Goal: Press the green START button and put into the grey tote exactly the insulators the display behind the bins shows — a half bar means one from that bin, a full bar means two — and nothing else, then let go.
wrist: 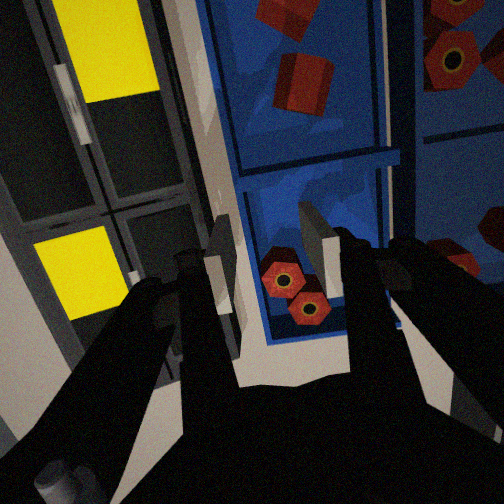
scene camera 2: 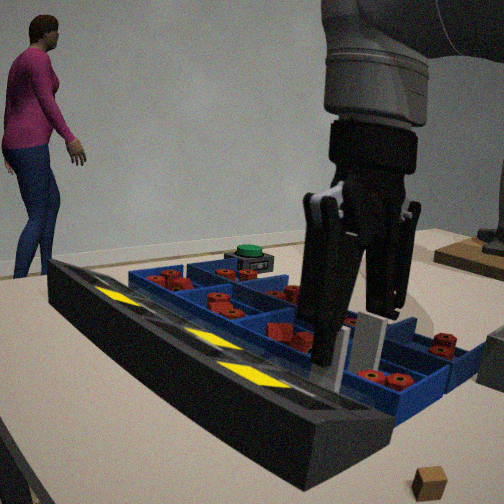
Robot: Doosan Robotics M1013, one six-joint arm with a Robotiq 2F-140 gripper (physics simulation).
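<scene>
My gripper (scene camera 2: 352,350) is open and empty, hanging low over the near end of the blue bins (scene camera 2: 300,325), beside the black display (scene camera 2: 200,370). In the wrist view the gripper (wrist: 272,260) has its fingers either side of the bin wall, with two red hex insulators (wrist: 295,292) between them in the nearest bin. These two also show in the scene view (scene camera 2: 385,378). The display shows yellow bars (scene camera 2: 252,374), (scene camera 2: 212,338), (scene camera 2: 117,296). The green START button (scene camera 2: 249,251) sits behind the bins. The grey tote (scene camera 2: 492,357) is only partly seen at the right edge.
Other bins hold red block insulators (wrist: 302,82) and more hex ones (wrist: 452,57). A small brown cube (scene camera 2: 429,482) lies on the table in front. A person in a magenta top (scene camera 2: 35,145) stands at the far left. A second robot's base (scene camera 2: 475,255) is at the right.
</scene>
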